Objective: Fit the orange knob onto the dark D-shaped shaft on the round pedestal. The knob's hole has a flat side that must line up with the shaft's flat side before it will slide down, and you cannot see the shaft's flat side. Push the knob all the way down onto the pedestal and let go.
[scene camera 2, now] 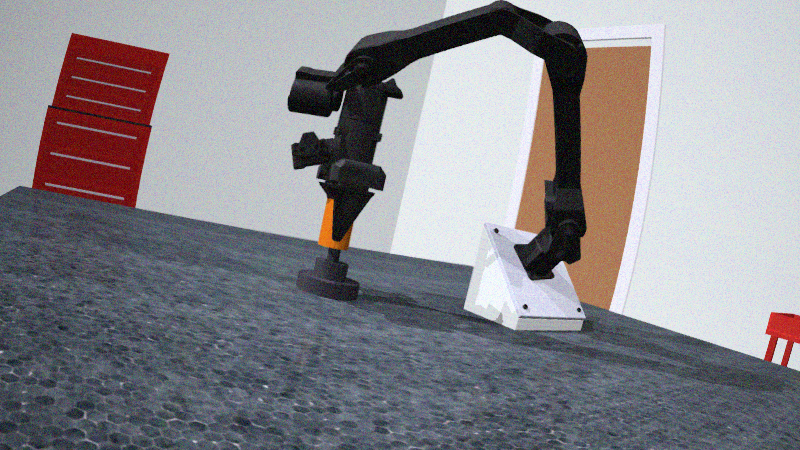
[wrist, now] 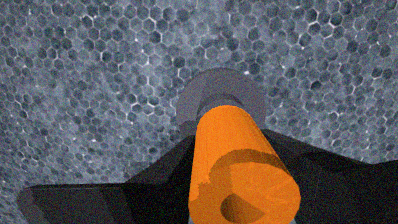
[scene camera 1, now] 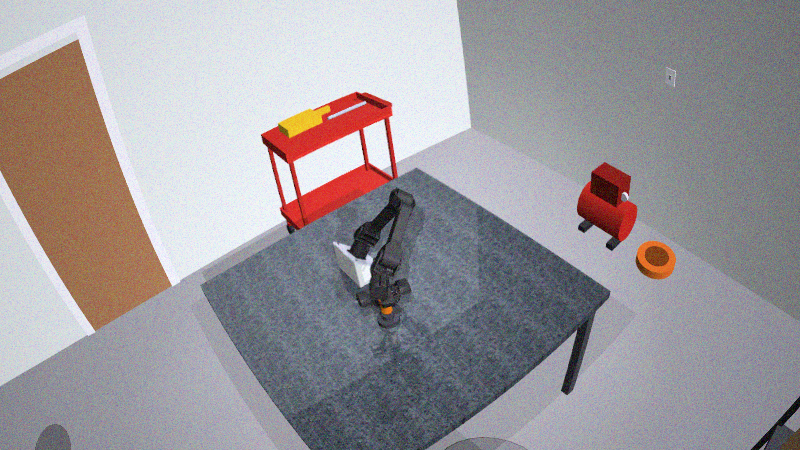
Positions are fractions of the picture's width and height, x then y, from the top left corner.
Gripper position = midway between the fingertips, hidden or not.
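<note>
Scene camera 2 shows the gripper (scene camera 2: 0.42, 0.53) holding an orange knob (scene camera 2: 0.41, 0.53), and also a pedestal (scene camera 2: 0.41, 0.62). Visible from the wrist: the gripper (wrist: 0.57, 0.62), the knob (wrist: 0.59, 0.75) and the pedestal (wrist: 0.55, 0.39). From scene camera 1, the gripper (scene camera 1: 0.48, 0.69) is visible.
</note>
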